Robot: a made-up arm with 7 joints.
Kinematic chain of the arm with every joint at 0, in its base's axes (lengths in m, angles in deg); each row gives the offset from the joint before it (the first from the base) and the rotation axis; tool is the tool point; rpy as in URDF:
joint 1: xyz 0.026 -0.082 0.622 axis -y
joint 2: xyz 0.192 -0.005 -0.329 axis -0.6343 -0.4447 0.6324
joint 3: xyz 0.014 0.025 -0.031 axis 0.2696 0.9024 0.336
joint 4: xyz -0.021 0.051 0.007 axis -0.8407 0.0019 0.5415
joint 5: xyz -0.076 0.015 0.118 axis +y
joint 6: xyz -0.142 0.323 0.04 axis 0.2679 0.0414 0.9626
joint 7: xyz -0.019 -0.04 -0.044 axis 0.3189 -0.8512 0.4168
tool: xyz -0.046 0.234 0.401 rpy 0 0 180
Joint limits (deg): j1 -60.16..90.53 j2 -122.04..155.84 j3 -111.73..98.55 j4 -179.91..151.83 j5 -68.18..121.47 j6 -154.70..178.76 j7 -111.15..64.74
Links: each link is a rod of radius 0.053 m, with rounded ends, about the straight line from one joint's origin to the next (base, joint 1, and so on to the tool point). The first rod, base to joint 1, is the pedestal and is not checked.
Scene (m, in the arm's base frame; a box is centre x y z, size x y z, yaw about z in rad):
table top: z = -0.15
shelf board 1: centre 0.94 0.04 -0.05 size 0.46 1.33 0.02 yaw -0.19
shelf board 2: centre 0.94 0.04 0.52 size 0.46 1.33 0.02 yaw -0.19
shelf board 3: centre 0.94 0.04 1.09 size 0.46 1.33 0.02 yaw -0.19
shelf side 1: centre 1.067 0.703 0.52 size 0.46 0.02 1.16 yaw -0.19
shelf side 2: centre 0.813 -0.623 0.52 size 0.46 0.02 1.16 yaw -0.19
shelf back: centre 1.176 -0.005 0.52 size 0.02 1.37 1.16 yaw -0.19
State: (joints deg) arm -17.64 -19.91 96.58 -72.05 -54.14 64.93 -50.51
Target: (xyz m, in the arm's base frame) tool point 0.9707 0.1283 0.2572
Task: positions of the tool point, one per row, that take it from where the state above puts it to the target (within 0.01 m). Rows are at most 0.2 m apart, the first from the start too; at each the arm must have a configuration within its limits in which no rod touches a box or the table.
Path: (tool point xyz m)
1: 0.9707 0.1283 0.2573

